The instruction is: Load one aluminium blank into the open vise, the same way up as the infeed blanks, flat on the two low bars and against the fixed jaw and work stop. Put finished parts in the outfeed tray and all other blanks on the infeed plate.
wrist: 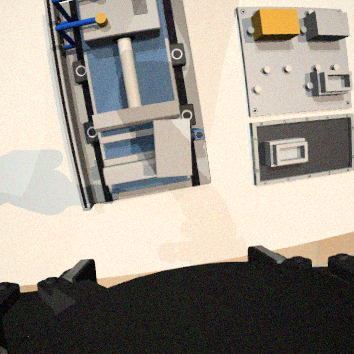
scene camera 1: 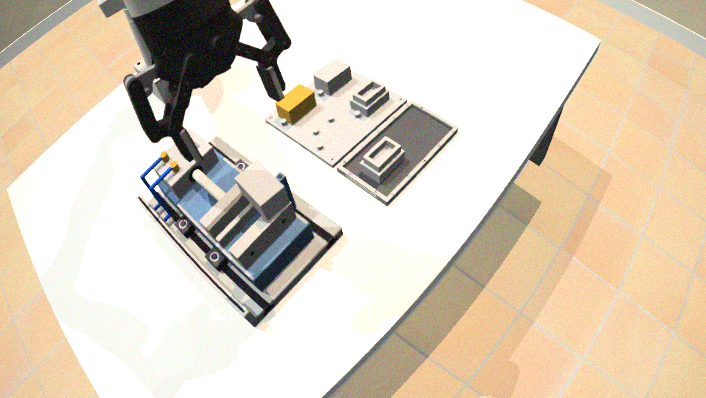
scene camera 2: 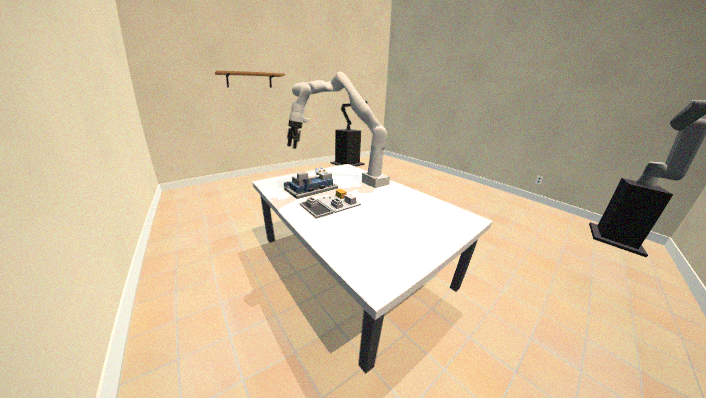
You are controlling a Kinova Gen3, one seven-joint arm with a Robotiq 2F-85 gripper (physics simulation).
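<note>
The gripper is open and holding nothing, and it shows in the wrist view too. There's a brass blank in view as well, along with an infeed plate and a dark outfeed tray.
</note>
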